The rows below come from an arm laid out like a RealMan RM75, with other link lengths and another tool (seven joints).
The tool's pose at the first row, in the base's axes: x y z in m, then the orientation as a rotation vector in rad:
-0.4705, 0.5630, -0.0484, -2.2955, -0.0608, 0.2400
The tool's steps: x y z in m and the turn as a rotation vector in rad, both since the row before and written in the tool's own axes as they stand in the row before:
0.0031, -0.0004, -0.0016, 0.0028, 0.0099, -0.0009
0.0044, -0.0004, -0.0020, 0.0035, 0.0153, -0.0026
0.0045, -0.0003, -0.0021, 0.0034, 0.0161, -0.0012
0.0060, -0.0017, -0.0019, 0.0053, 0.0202, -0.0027
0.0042, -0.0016, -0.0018, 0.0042, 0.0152, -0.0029
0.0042, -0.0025, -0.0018, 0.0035, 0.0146, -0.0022
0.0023, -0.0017, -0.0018, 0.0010, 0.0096, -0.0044
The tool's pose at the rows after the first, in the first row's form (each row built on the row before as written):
-0.4671, 0.5625, -0.0475, -2.2937, -0.0564, 0.2281
-0.4624, 0.5618, -0.0465, -2.2915, -0.0511, 0.2091
-0.4576, 0.5609, -0.0455, -2.2895, -0.0438, 0.1900
-0.4513, 0.5612, -0.0437, -2.2857, -0.0359, 0.1654
-0.4469, 0.5612, -0.0418, -2.2824, -0.0310, 0.1465
-0.4425, 0.5618, -0.0391, -2.2797, -0.0256, 0.1286
-0.4400, 0.5617, -0.0368, -2.2791, -0.0255, 0.1153

